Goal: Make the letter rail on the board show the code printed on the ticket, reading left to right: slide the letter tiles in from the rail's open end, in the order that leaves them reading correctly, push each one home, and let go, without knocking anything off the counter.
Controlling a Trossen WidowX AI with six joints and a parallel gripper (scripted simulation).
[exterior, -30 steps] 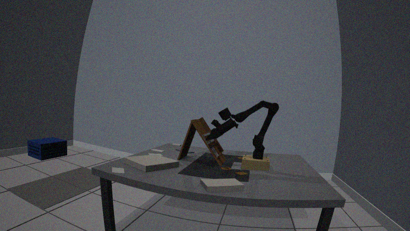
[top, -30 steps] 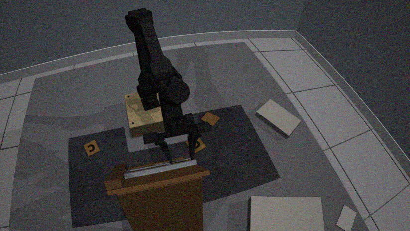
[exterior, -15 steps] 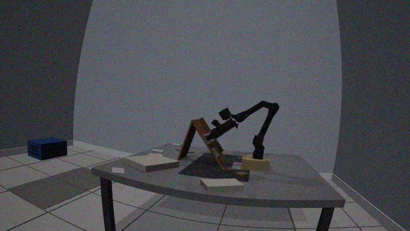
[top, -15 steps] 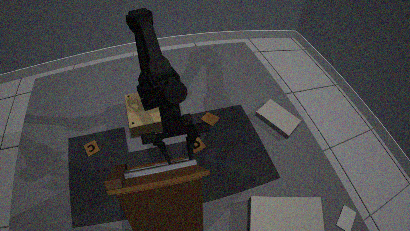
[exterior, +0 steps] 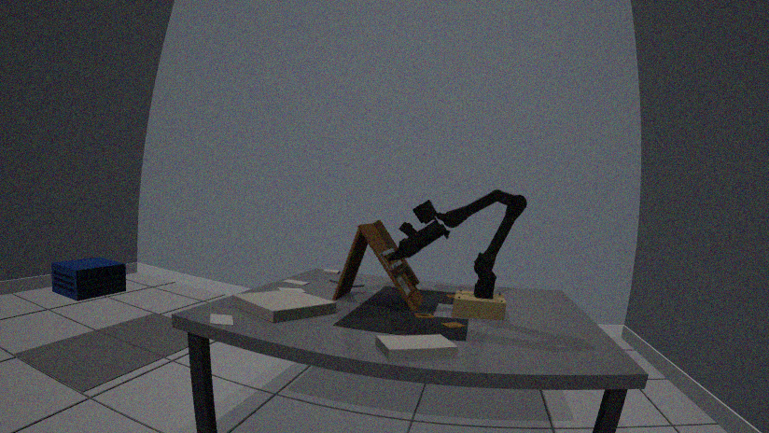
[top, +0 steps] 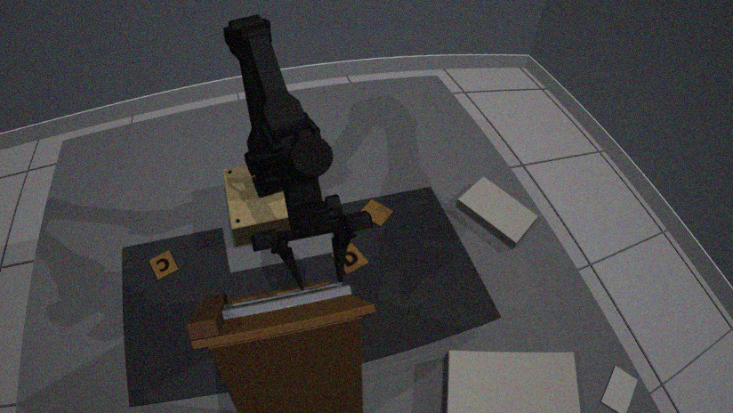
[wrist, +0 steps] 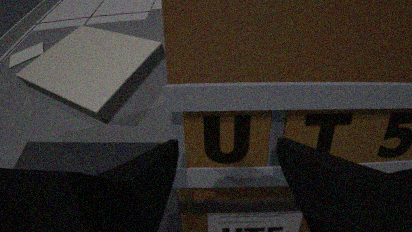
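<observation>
Now: the letter tile 10 mm ahead of my gripper tip and 10 mm below it. The rest, counted from my gripper tip: pale slab 110 mm behind, 510 mm to the left, 160 mm below; then white ticket 50 mm behind, 20 mm to the right, 90 mm below.
</observation>
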